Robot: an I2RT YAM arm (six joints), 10 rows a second.
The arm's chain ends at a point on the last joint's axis. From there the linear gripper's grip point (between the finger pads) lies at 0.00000 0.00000 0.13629 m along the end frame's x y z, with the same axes.
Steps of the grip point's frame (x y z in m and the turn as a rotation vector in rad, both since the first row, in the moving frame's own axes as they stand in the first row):
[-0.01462 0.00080 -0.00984 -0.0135 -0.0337 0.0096]
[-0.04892 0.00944 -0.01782 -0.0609 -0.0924 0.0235]
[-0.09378 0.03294 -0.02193 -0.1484 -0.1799 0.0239]
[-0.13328 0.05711 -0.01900 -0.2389 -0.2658 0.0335]
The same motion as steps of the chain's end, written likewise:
[-0.01002 -0.00102 -0.00975 -0.0135 -0.0337 0.0096]
[-0.03626 0.00131 -0.01699 -0.0609 -0.0924 0.0235]
[-0.06924 0.01319 -0.01824 -0.1484 -0.1799 0.0239]
[-0.09729 0.02585 -0.01039 -0.2389 -0.2658 0.0335]

